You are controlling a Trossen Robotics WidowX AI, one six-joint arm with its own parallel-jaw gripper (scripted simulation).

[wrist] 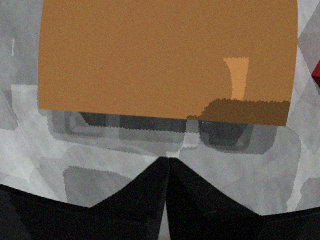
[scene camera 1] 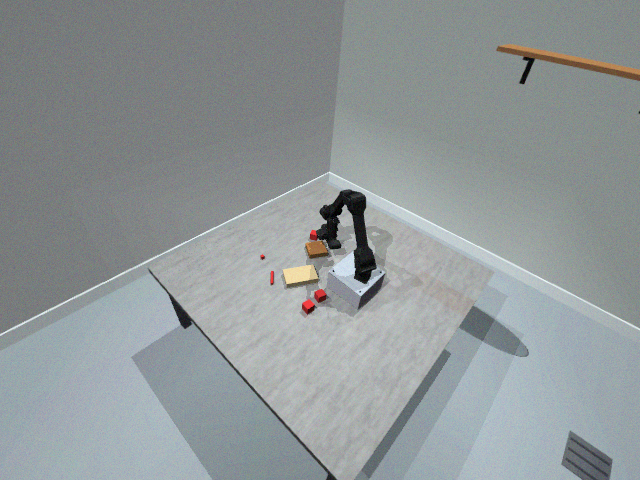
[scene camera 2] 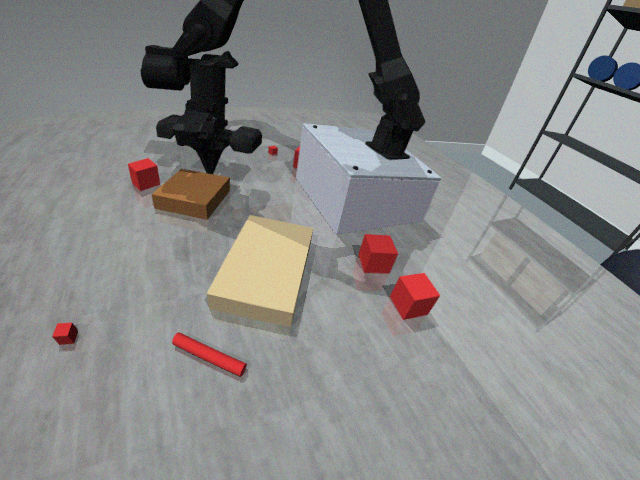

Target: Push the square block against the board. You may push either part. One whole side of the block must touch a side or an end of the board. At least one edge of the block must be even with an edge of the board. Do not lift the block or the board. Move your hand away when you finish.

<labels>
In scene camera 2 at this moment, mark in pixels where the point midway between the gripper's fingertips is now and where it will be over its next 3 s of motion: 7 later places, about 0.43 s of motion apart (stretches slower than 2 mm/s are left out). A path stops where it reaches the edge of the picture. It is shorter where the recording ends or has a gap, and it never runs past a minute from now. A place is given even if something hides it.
My gripper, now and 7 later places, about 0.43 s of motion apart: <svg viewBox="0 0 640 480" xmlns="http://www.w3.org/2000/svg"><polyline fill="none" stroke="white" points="210,174 209,177 203,181 197,185 192,190 187,197 183,202 187,200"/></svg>
</labels>
